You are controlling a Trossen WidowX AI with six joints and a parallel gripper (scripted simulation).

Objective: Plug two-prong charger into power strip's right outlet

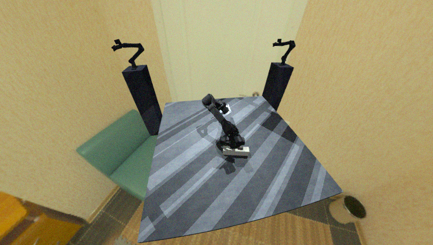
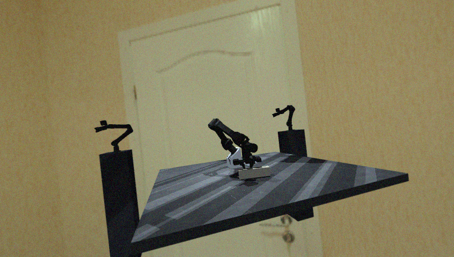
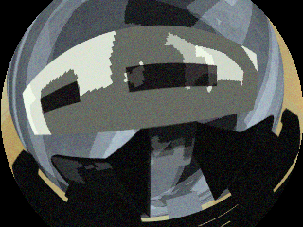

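Right now my gripper tip is 2 cm short of the black two-prong charger and 1 cm below it.
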